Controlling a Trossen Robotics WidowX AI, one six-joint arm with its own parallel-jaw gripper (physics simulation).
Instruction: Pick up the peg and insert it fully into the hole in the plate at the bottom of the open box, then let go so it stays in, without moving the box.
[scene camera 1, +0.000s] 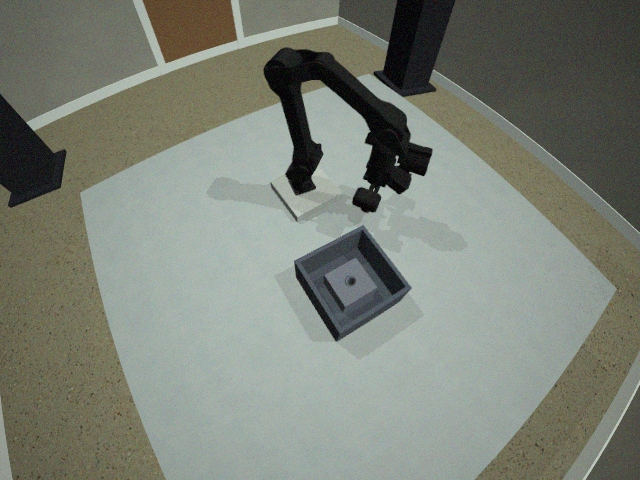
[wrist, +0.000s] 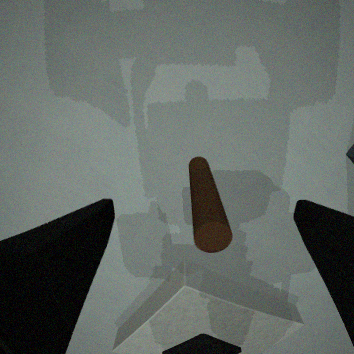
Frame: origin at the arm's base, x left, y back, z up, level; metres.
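Seen in the pictures: gripper, fingertip midpoint: (wrist: 206, 209); arm's base at its link origin: (scene camera 1: 302, 184) (wrist: 201, 351).
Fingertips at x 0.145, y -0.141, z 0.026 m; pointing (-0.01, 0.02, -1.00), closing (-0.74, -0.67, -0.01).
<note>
Offsets run from my fingertips to a thing's middle. Level surfaces: height alone.
The brown peg {dy -0.001, dx +0.002, dz -0.015 m} (wrist: 212, 227) stands upright on the floor mat in the wrist view, between the two spread fingertips in that picture and a little right of their middle. Its far end looks narrower, and the gripper hides it in the scene view. My gripper (scene camera 1: 367, 200) (wrist: 206, 209) is open and empty, pointing down above the mat, behind the box. The open grey box {dy -0.195, dx -0.159, dz -0.006 m} (scene camera 1: 316, 302) stands in front of the gripper. The light plate {dy -0.195, dx -0.159, dz -0.021 m} (scene camera 1: 338, 287) lies at its bottom, with a round empty-looking hole (scene camera 1: 350, 281) at its middle.
The arm's pale base block (scene camera 1: 302, 205) (wrist: 175, 320) stands behind and left of the box. A dark corner of the box (wrist: 351, 154) shows at the wrist view's right edge. Dark pillars (scene camera 1: 416, 46) (scene camera 1: 25, 160) stand beyond the pale mat {dz -0.055 m} (scene camera 1: 217, 335).
</note>
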